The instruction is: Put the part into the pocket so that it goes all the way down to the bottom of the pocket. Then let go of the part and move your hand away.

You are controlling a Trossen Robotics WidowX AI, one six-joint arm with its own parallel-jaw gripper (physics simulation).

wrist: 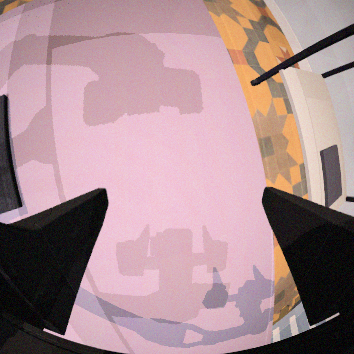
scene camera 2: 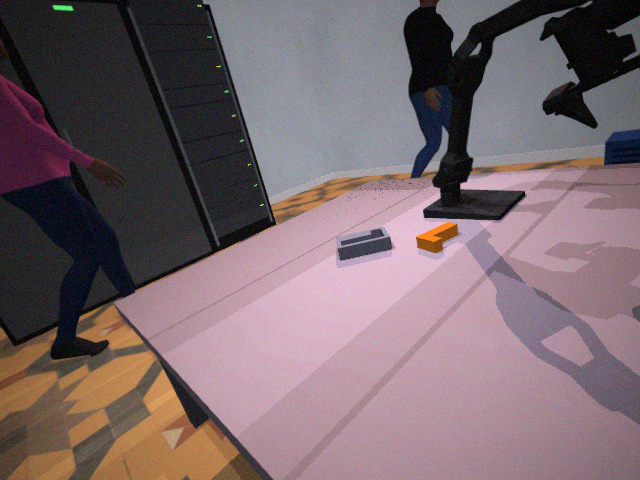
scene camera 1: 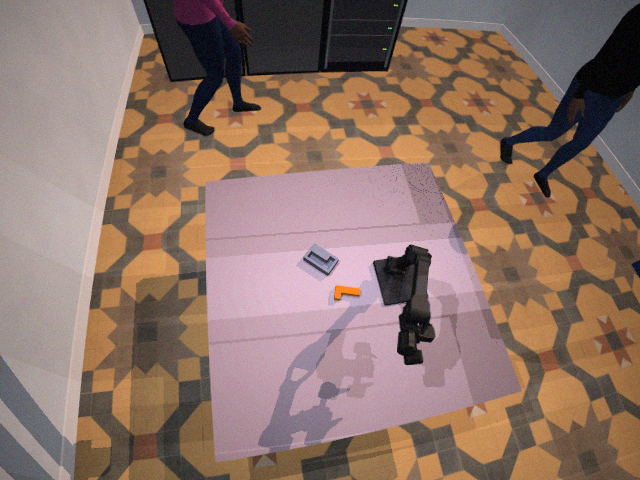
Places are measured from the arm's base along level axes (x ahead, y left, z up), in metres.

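Pixels of known places: gripper, fingertip midpoint: (wrist: 186, 195) (scene camera 2: 626, 116); arm's base at its link origin: (scene camera 2: 450, 203) (scene camera 1: 390, 269).
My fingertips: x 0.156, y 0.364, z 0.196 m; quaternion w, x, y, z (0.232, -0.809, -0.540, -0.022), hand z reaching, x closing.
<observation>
Ahead of a thing's pixels: the offset from my fingertips to its middle. Level surfaces: height alone.
The orange L-shaped part @[dx +0.086, dy -0.325, dz -0.204 m] (scene camera 1: 350, 291) (scene camera 2: 438, 236) lies flat on the pink table, with its short leg at the left end in scene view 1. The grey block @[dx +0.136, dy -0.523, dz -0.201 m] (scene camera 1: 332, 264) (scene camera 2: 364, 249) with the pocket sits behind and left of the part in scene view 1, apart from it. The recess in its top shows empty. My gripper (scene camera 1: 416, 347) (wrist: 186, 195) is open and empty, high above the table and well to the front right of both in scene view 1. Part of it shows at the upper right in scene view 2. Neither part nor block shows in the wrist view.
My black base plate (scene camera 1: 393, 290) (scene camera 2: 475, 206) (wrist: 9, 160) stands right of the part. The table @[dz -0.219 m] (scene camera 1: 242, 299) (scene camera 2: 248, 361) (wrist: 185, 160) carries shadows of the arm. Two people, black cabinets (scene camera 1: 284, 36) (scene camera 2: 77, 103) and a blue box (scene camera 2: 623, 147) stand beyond the table.
</observation>
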